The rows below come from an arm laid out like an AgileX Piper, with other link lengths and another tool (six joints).
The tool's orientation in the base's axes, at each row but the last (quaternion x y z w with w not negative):
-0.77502, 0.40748, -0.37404, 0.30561
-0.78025, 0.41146, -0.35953, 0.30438
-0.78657, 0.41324, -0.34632, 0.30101
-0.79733, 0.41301, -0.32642, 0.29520
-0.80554, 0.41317, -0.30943, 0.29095
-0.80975, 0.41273, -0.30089, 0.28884
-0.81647, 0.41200, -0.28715, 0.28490
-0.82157, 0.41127, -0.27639, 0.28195
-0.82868, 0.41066, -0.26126, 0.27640
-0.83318, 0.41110, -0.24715, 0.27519
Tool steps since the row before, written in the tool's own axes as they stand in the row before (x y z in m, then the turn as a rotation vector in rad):
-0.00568, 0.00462, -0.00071, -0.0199, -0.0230, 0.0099
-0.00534, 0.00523, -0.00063, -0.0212, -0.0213, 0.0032
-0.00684, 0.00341, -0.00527, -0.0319, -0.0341, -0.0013
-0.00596, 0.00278, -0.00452, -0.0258, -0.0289, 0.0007
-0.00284, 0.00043, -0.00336, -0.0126, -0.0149, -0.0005
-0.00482, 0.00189, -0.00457, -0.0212, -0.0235, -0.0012
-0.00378, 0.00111, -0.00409, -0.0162, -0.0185, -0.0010
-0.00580, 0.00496, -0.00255, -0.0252, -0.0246, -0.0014
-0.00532, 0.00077, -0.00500, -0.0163, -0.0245, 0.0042
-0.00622, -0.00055, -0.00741, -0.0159, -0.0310, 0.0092
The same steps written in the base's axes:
-0.00465, 0.00254, -0.00510, 0.0098, 0.0299, 0.0060
-0.00488, 0.00199, -0.00534, 0.0031, 0.0290, 0.0081
-0.00855, 0.00326, -0.00156, 0.0007, 0.0434, 0.0172
-0.00741, 0.00282, -0.00094, 0.0025, 0.0361, 0.0138
-0.00402, 0.00148, 0.00110, 0.0010, 0.0178, 0.0079
-0.00656, 0.00213, 0.00043, 0.0006, 0.0292, 0.0123
-0.00532, 0.00167, 0.00109, 0.0007, 0.0225, 0.0099
-0.00728, 0.00173, -0.00296, -0.0010, 0.0330, 0.0124
-0.00651, 0.00278, 0.00194, 0.0073, 0.0270, 0.0101
-0.00778, 0.00350, 0.00459, 0.0143, 0.0312, 0.0109

